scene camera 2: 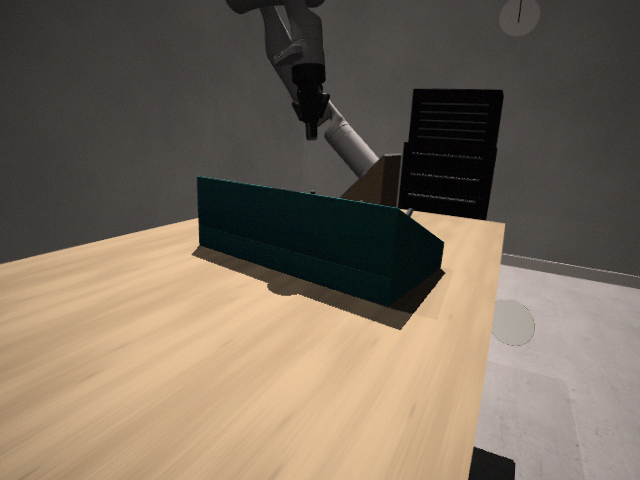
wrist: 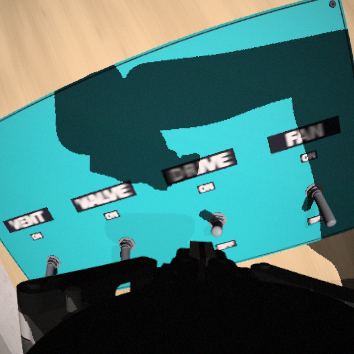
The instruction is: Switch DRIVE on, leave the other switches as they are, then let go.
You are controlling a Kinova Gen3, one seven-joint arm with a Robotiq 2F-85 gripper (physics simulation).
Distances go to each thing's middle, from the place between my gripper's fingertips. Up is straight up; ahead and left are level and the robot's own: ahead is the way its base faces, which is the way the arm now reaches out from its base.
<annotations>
Now: the teal switch panel (wrist: 239, 122) 180 mm below my hand, 60 mm ahead of it and 50 mm to the left of it.
</annotations>
